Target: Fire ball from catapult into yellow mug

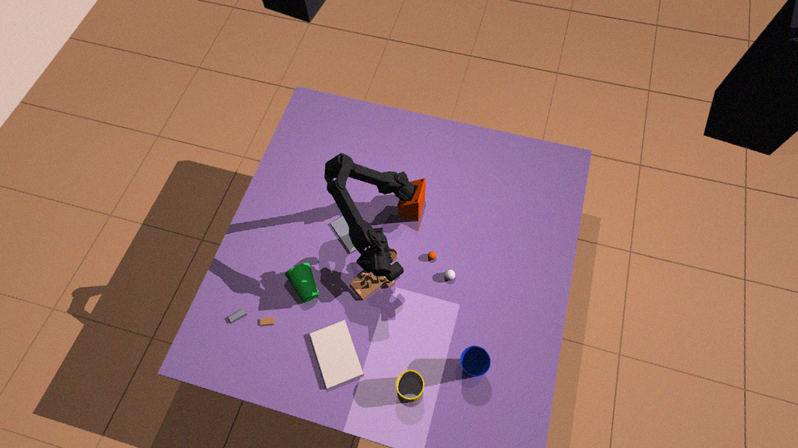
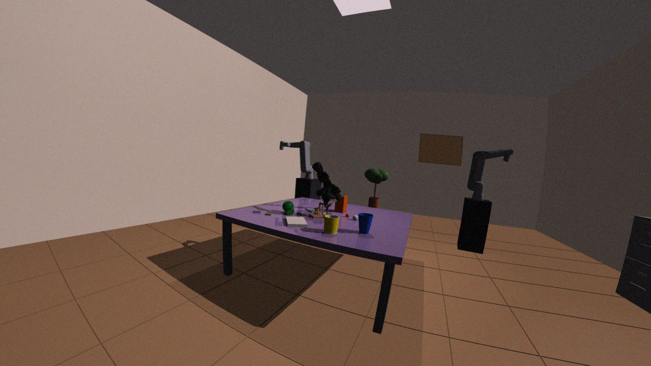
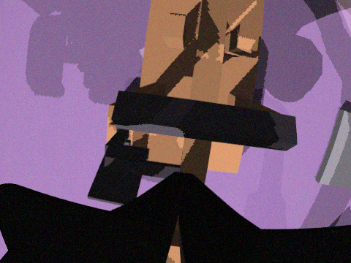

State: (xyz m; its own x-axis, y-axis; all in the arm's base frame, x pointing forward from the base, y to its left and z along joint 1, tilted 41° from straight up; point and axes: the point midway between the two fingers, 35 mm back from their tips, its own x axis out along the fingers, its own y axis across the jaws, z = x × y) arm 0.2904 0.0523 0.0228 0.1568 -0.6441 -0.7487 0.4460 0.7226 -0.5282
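Now: gripper tip 10 mm short of the tan wooden catapult, 10 mm to the right of it and 30 mm above it. From my gripper tip the other things lie so: grey slab (90 mm behind, 190 mm to the right, 80 mm below); white ball (90 mm behind, 230 mm to the left, 60 mm below); orange ball (130 mm behind, 140 mm to the left, 70 mm below).
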